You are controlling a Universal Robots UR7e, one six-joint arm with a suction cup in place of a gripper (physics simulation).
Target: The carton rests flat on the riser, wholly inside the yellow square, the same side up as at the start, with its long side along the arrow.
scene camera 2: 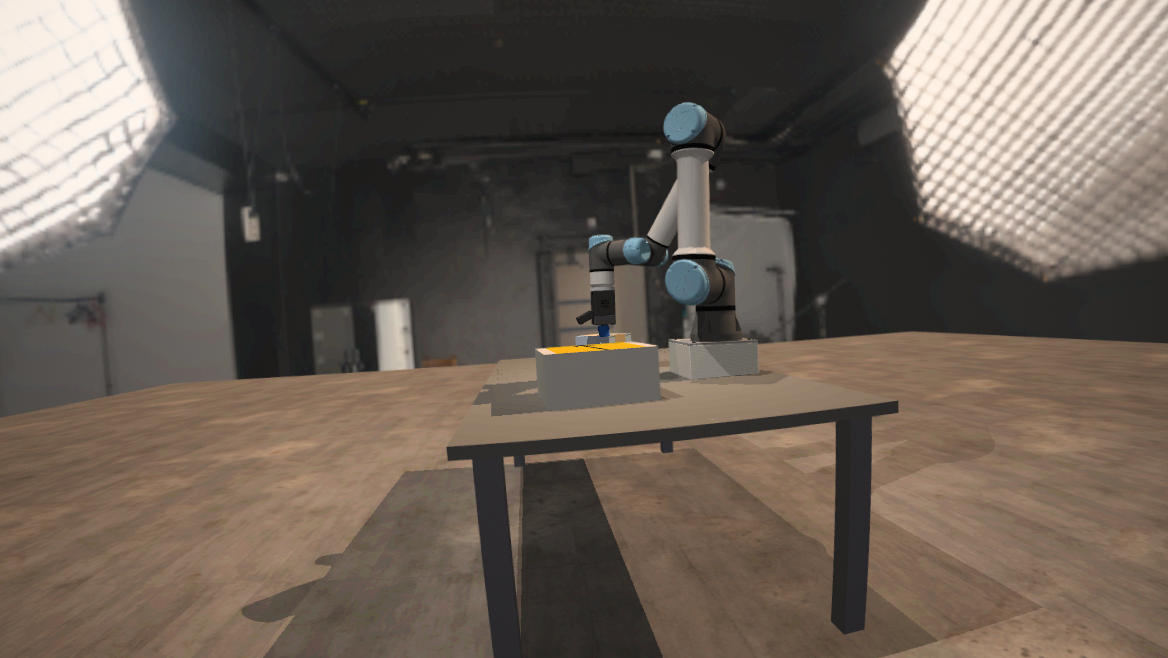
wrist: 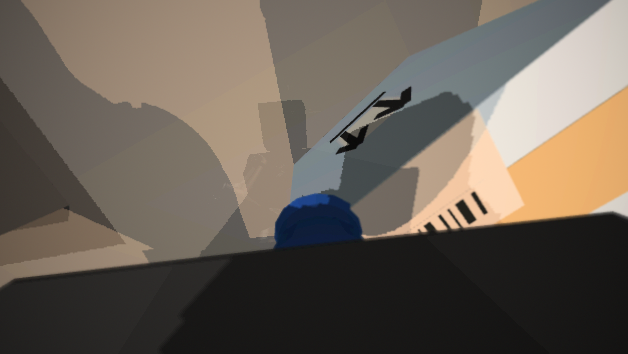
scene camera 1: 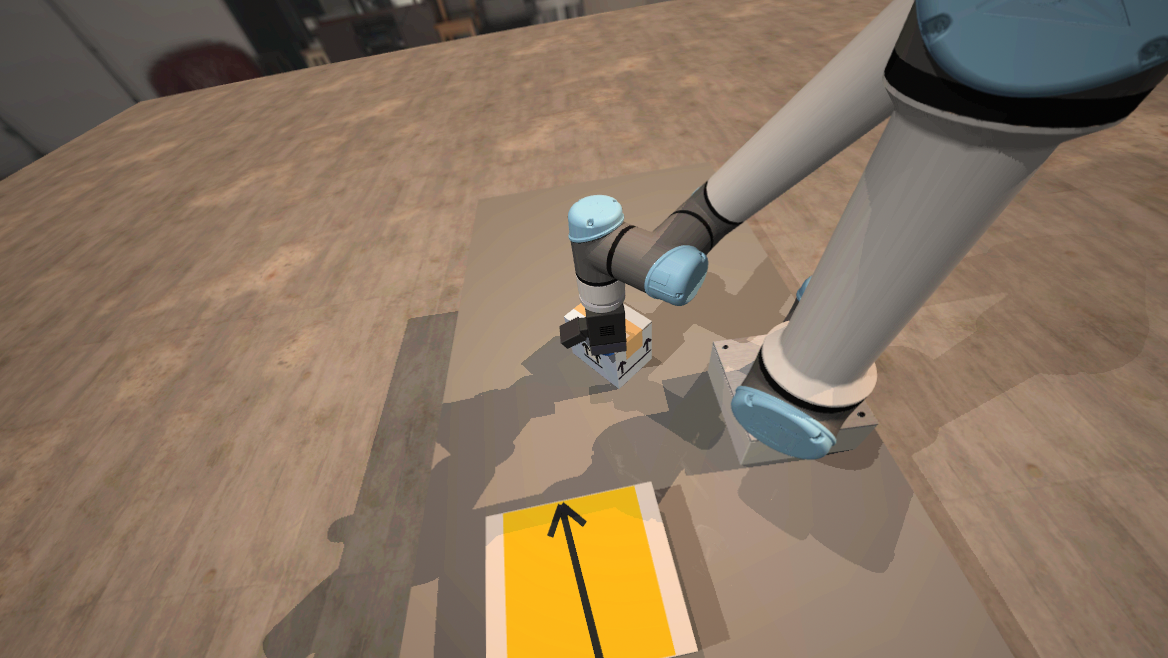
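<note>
The carton (scene camera 1: 618, 364) (scene camera 2: 621, 336) (wrist: 549, 109) is white with an orange band, a barcode label and black up-arrows on its side. It lies flat on the table (scene camera 1: 817, 589) (scene camera 2: 653, 421), beyond the riser. My suction cup (wrist: 317, 218) (scene camera 2: 604, 329) presses down on the carton's top near one edge; in scene camera 1 the black tool hides it. The riser (scene camera 2: 596, 380) is a grey block near the table's front. Its top bears the yellow square (scene camera 1: 621, 572) (scene camera 2: 571, 349) with a black arrow (scene camera 1: 575, 564).
The arm's grey base pedestal (scene camera 1: 726, 384) (scene camera 2: 711, 359) stands on the table to the right of the carton. The arm's elbow and upper links reach over that side. The table stands on dark legs on a wooden floor.
</note>
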